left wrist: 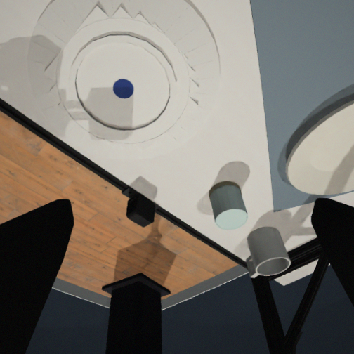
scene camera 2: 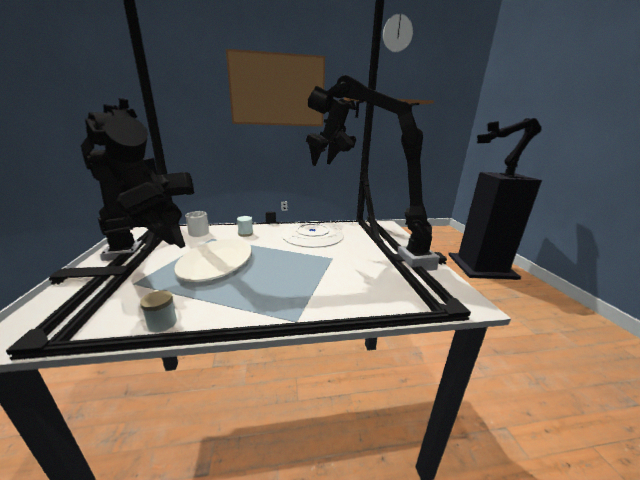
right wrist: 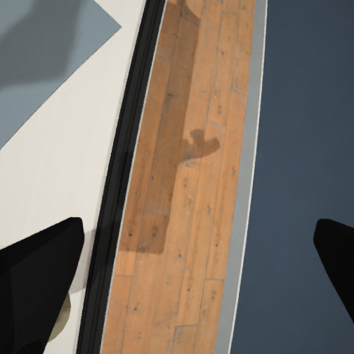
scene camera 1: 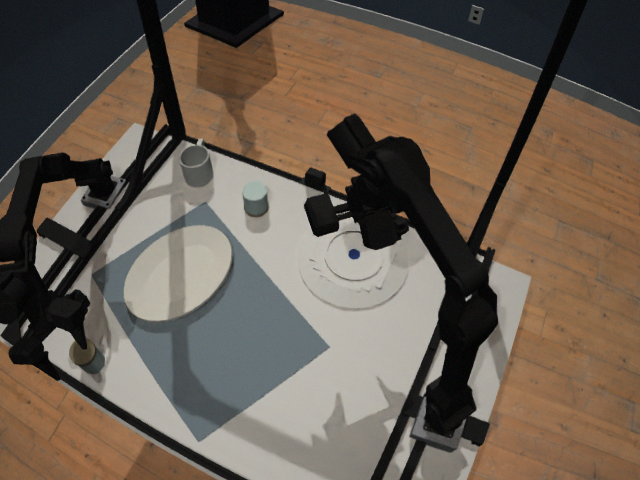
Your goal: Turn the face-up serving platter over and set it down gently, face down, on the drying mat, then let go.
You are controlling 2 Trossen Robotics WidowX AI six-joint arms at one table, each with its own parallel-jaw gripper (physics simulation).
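Frame: origin at the left arm's base, x ahead, y right, z down, level; millimetres.
Seen in the pictures: left gripper, between the fingertips: (scene camera 2: 321, 164) (scene camera 1: 351, 218); right gripper, between the fingertips: (scene camera 2: 178, 245) (scene camera 1: 72, 364); left arm's base, origin of its link: (scene camera 2: 418, 251) (scene camera 1: 441, 419); right arm's base, origin of its link: (scene camera 2: 122, 246) (scene camera 1: 102, 189).
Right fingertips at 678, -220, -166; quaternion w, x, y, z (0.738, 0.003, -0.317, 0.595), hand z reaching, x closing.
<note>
Offsets run from my right fingertips to a thing's top centre, as dx, dy, dz. Level surfaces: height alone.
The cream oval serving platter @[-6, +331, +188] (scene camera 1: 206, 268) (scene camera 2: 217, 258) (left wrist: 330, 155) lies face up, its hollow side showing, on the blue-grey drying mat @[dz +215] (scene camera 1: 258, 351) (scene camera 2: 289, 289) (left wrist: 300, 50) (right wrist: 15, 105), near the mat's left end in scene camera 1. My left gripper (scene camera 1: 351, 227) (scene camera 2: 322, 162) (left wrist: 195, 210) is open and empty, high above the round plate area and well apart from the platter. My right gripper (scene camera 1: 71, 361) (scene camera 2: 178, 242) (right wrist: 202, 230) is open and empty, above the table's left side in scene camera 1, apart from the platter. The platter does not show in the right wrist view.
A round white plate @[-371, +538, +190] (scene camera 1: 320, 294) (scene camera 2: 312, 241) with a blue centre dot lies right of the mat. A grey mug @[+105, +634, +131] (scene camera 1: 196, 166) (left wrist: 267, 250) and a pale teal cup @[-91, +585, +147] (scene camera 1: 255, 198) (left wrist: 227, 205) stand behind it. A brown-topped teal cup @[+82, +50, +147] (scene camera 1: 94, 363) (scene camera 2: 159, 314) stands near the right gripper. Black rails edge the table.
</note>
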